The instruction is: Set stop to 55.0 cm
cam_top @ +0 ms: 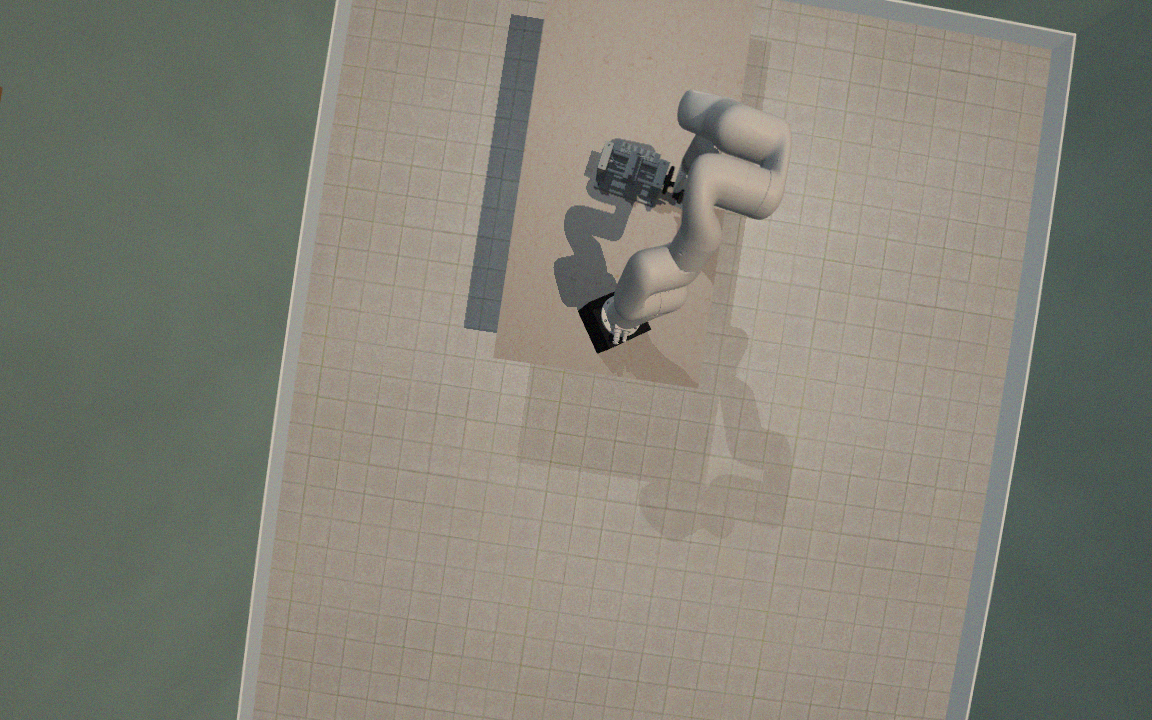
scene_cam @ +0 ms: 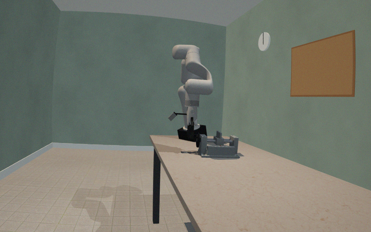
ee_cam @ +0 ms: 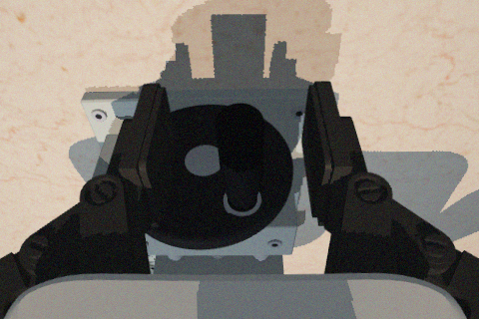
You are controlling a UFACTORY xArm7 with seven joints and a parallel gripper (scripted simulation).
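My hand is 1 cm to the right of the crank handle. Also, from my hand: black handwheel: 1 cm ahead, 2 cm to the left, 1 cm below; then stop block: 5 cm ahead, 15 cm to the left, 1 cm below.
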